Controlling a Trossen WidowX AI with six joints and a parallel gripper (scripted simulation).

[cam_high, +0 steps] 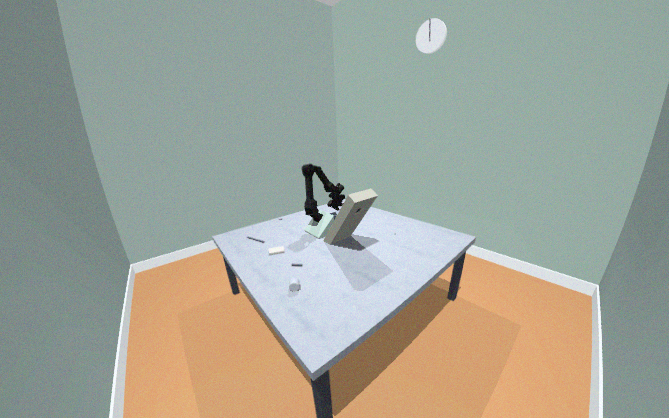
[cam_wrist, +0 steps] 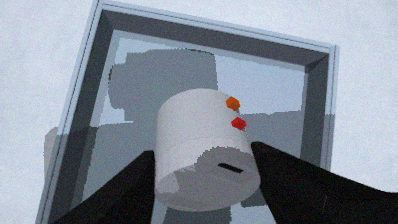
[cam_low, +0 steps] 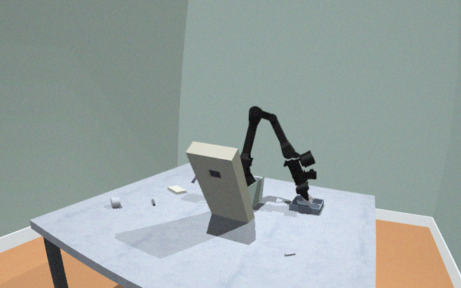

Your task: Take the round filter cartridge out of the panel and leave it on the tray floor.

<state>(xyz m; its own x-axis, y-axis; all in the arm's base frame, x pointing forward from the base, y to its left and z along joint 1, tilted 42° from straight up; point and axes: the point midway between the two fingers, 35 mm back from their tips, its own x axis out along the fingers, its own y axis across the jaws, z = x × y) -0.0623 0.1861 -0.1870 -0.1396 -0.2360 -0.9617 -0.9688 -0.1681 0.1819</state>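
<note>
Now: gripper tip right at the round filter cartridge. From my gripper tip the other things lie so: beige block 150 mm ahead, 660 mm to the right, 40 mm below; pale peg 490 mm ahead, 50 mm to the left, 40 mm below; grey tray 40 mm below.
</note>
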